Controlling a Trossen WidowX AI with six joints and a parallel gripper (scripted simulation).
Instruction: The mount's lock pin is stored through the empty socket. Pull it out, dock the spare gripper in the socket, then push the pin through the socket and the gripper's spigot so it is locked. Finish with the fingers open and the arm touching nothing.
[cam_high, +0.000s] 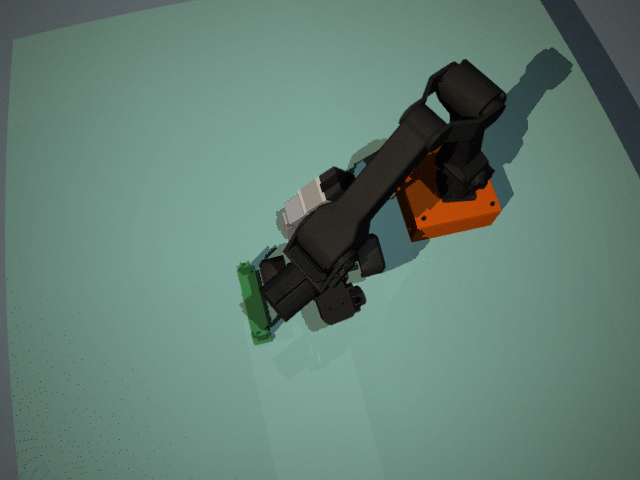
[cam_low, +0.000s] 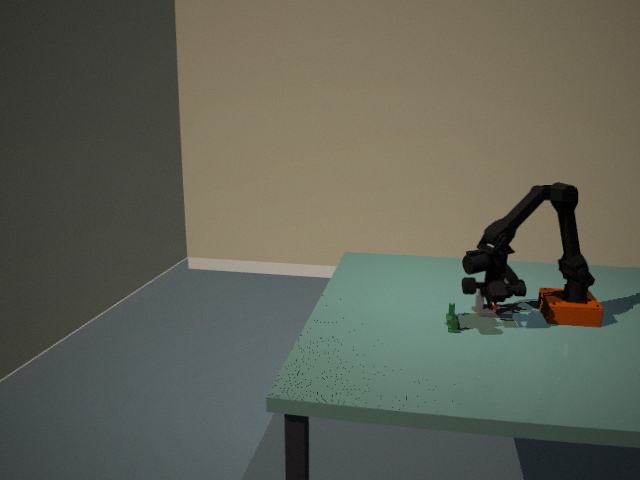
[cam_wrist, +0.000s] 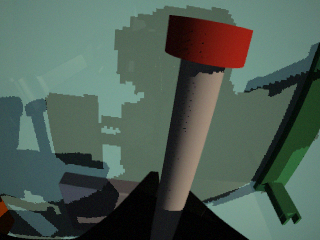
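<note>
Now: the grey mount 10 cm to the right of my gripper tip and 1 cm ahead of it. Also, from my gripper tip: spare gripper (11 cm to the right, 6 cm above, 2 cm behind); then green cradle (11 cm ahead, 3 cm to the left, 3 cm below).
</note>
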